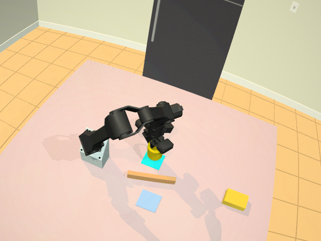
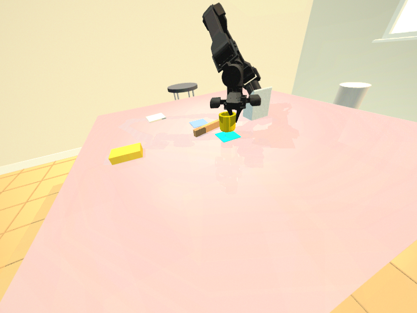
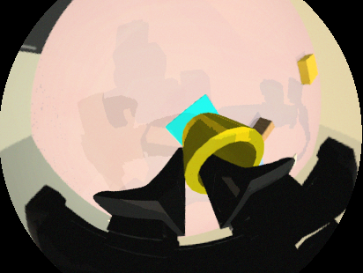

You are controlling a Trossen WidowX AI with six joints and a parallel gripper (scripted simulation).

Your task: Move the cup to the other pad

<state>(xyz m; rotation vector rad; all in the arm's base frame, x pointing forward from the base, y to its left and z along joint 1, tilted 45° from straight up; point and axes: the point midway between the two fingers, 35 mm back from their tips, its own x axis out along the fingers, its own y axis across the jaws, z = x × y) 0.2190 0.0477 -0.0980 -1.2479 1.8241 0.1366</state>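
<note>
Right now the cyan pad is 70 mm below my gripper tip, 20 mm to the right of it and 20 mm ahead of it. From my gripper tip the other things lie so: yellow cup: 20 mm to the right, 20 mm ahead; then light blue pad: 230 mm to the right, 70 mm below, 60 mm ahead; then wooden bar: 130 mm to the right, 60 mm below, 40 mm ahead.
</note>
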